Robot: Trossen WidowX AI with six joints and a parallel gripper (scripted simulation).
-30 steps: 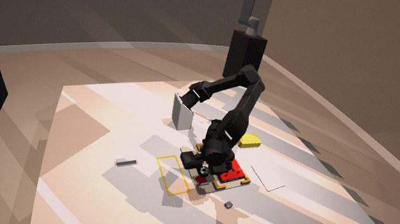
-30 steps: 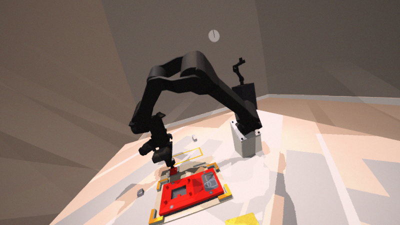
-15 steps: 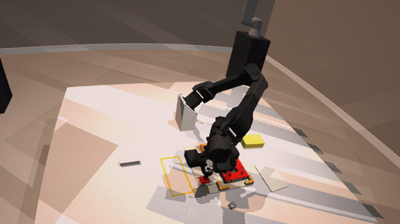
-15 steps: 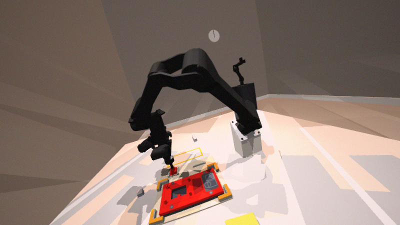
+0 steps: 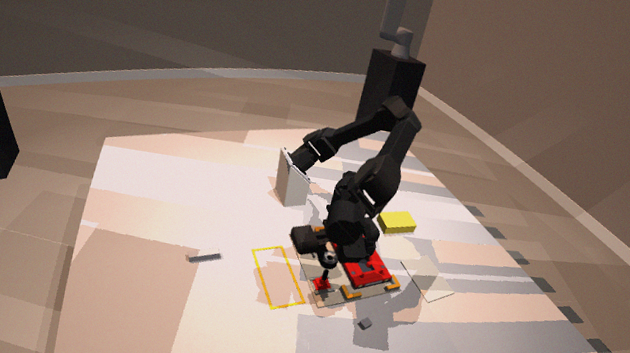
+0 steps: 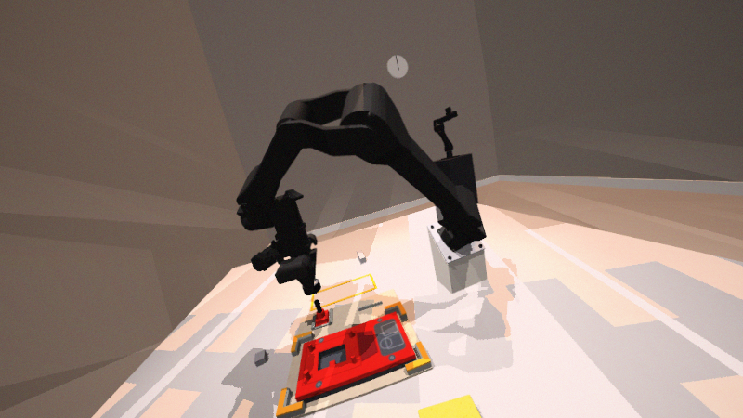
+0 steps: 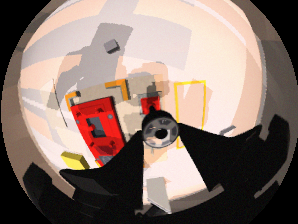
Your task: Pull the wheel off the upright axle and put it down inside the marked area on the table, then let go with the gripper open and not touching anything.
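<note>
Right now my gripper tip is 60 mm above the upright axle. From my gripper tip the other things lie so: wheel right at my gripper tip; then tan sheet 300 mm to the left, 100 mm below, 90 mm ahead; then small grey cube 140 mm ahead, 90 mm below, 40 mm to the left.
</note>
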